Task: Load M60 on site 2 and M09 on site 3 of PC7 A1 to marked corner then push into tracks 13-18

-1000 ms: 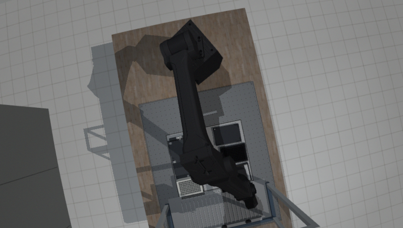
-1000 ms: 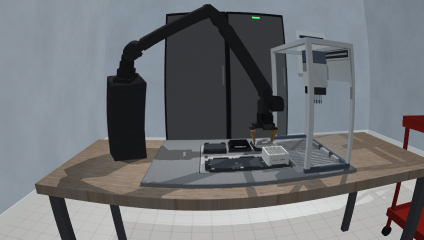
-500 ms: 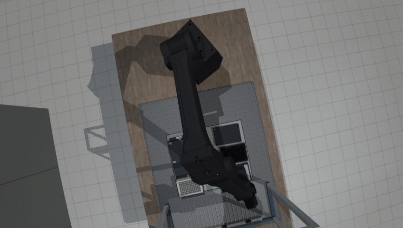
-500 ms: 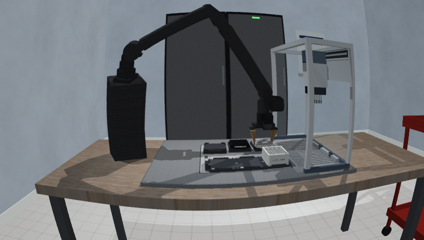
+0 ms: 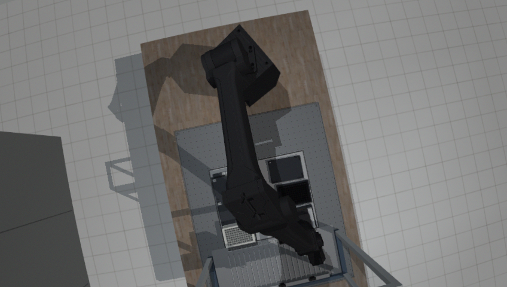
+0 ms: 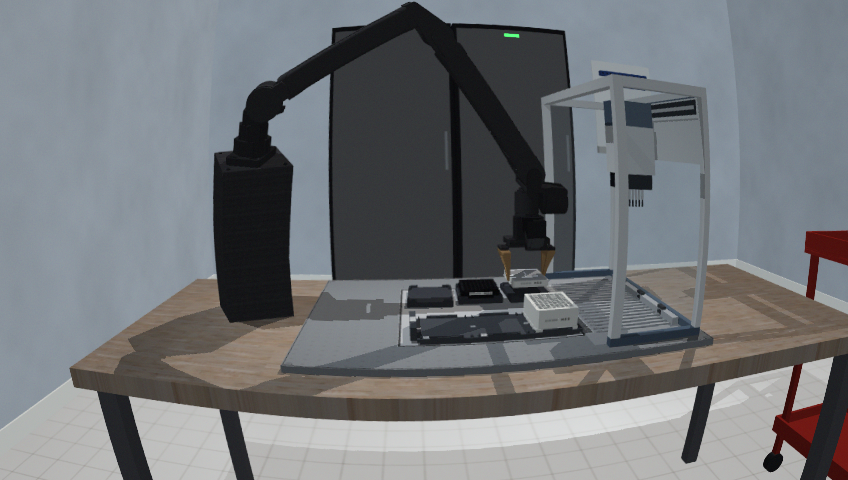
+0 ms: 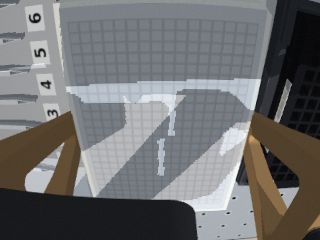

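My gripper is now 40 mm above the nest S3. From my hand the other things lie so: black 96-well plate M06 (110 mm behind, 20 mm below); then dark carrier PC7 (270 mm to the right, 80 mm behind, 30 mm below); then nest S1 (220 mm behind, 40 mm below, 20 mm to the right).
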